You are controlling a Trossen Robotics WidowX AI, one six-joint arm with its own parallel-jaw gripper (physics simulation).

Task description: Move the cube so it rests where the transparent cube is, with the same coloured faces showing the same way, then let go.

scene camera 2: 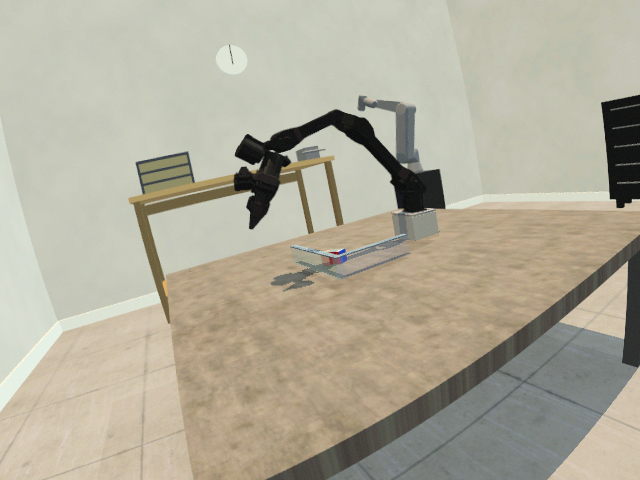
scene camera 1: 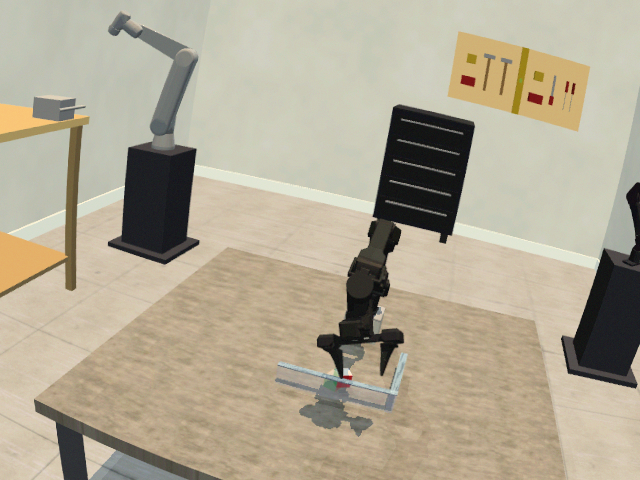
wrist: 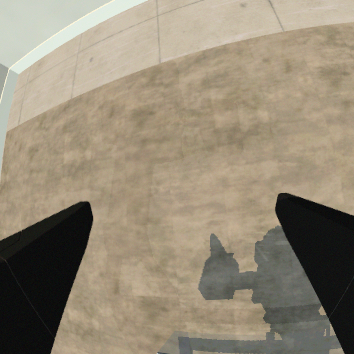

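Pixels of known places: gripper, fingertip midpoint: [scene camera 2: 252,223] [scene camera 1: 361,377] [wrist: 185,206]; arm's base, origin of the base link: [scene camera 2: 414,210].
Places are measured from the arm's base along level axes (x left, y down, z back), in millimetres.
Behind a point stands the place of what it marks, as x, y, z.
Observation:
A small cube [scene camera 1: 346,382] @(44, 29, -416) [scene camera 2: 339,255] @(174, 28, -397) sits on the table inside the corner of the low clear walls. It shows red and white in scene camera 1, red and blue in scene camera 2. A paler patch with green and cream, perhaps the transparent cube [scene camera 1: 330,383] @(5, 43, -420), shows right against it; a finger and the clear wall partly cover both, so their exact overlap is unclear. My gripper [scene camera 1: 361,375] @(96, -97, -580) [scene camera 2: 252,226] @(96, -97, -580) [wrist: 185,206] @(96, -97, -580) is open and empty, fingers pointing down, well above the table and beyond the short wall in scene camera 2. Neither cube shows in the wrist view.
Low clear walls [scene camera 1: 299,369] @(-82, 29, -418) [scene camera 2: 372,245] @(172, 30, -294) form an L around the cube's area; a wall edge [wrist: 225,344] @(103, 63, -416) shows at the bottom of the wrist view. The arm's pale base [scene camera 2: 416,224] @(54, 37, -43) stands at the table's far side. The arm's shadow falls beside the walls.

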